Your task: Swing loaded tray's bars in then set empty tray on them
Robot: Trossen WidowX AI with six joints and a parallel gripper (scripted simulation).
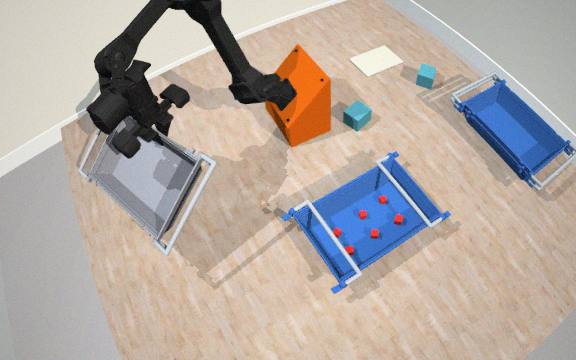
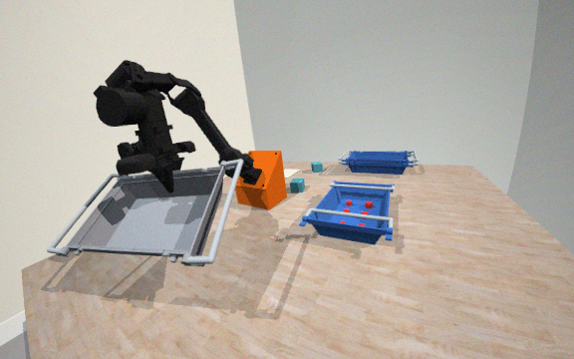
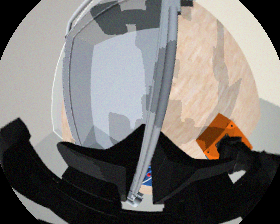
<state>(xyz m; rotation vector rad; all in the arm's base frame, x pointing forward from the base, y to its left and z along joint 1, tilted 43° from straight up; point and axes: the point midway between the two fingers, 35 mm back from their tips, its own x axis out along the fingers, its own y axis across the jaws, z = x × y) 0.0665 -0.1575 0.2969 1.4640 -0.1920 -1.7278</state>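
The grey tray is 40 mm ahead of my gripper tip, 70 mm to the right of it and 10 mm below it. From my gripper tip the other things lie so: cream sheet: 190 mm behind, 680 mm to the left, 180 mm below.
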